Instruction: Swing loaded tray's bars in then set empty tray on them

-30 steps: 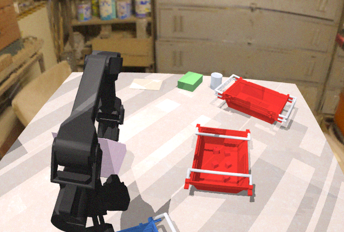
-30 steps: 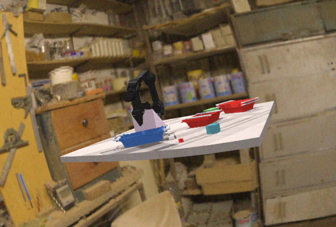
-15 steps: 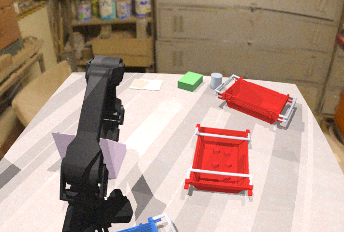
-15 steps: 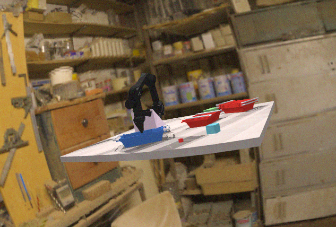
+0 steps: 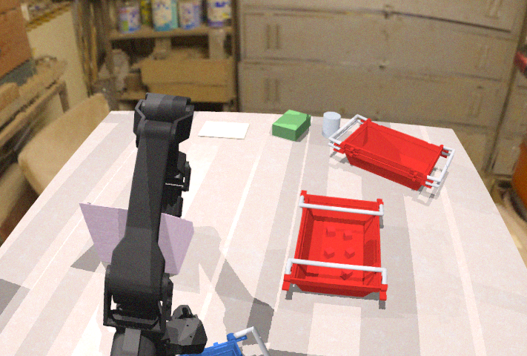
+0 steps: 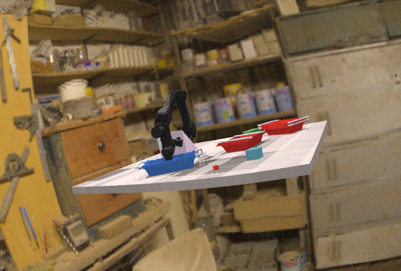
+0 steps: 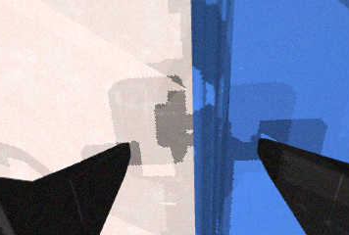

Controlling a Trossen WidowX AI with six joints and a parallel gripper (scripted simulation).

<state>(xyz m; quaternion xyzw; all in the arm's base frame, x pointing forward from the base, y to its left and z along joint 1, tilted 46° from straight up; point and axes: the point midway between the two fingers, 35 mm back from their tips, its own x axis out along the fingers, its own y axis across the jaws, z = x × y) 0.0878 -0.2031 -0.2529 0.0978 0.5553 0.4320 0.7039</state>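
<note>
My gripper tip is 7 cm to the left of the blue tray, 4 cm short of it and 3 cm below it. The rest, counted from my gripper tip: teal cube (47 cm ahead, 5 cm to the right, 1 cm above).
</note>
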